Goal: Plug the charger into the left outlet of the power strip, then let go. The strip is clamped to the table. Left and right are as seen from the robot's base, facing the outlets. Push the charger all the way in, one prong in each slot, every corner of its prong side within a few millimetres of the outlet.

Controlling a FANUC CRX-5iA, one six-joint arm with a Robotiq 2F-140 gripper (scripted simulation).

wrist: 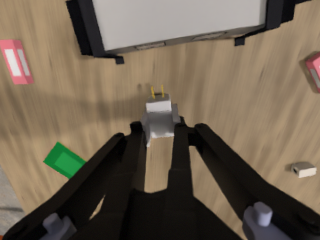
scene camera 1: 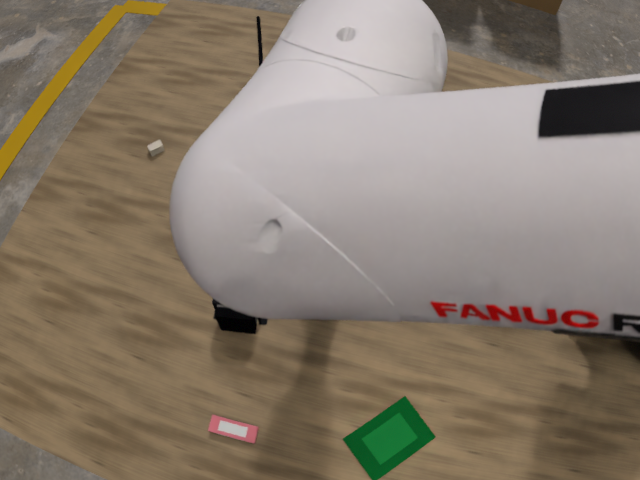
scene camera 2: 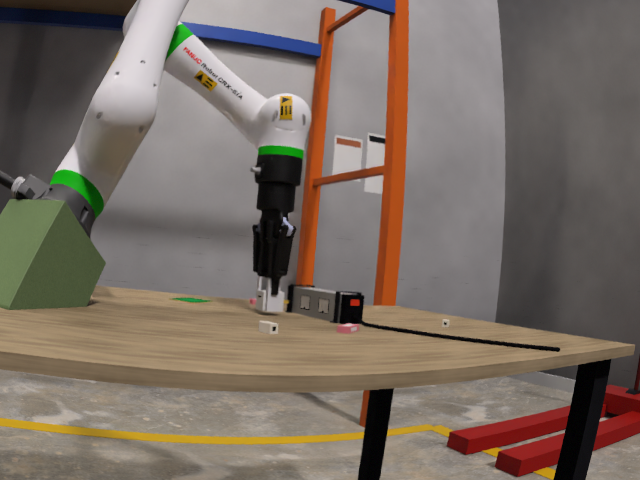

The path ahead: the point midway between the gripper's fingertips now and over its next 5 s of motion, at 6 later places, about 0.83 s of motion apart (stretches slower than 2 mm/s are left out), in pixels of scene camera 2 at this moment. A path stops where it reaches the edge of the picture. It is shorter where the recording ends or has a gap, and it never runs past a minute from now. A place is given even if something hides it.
The gripper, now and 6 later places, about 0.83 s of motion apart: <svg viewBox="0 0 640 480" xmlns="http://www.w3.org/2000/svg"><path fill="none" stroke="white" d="M266 310L272 310L282 310L284 310L286 310L289 311L292 311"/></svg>
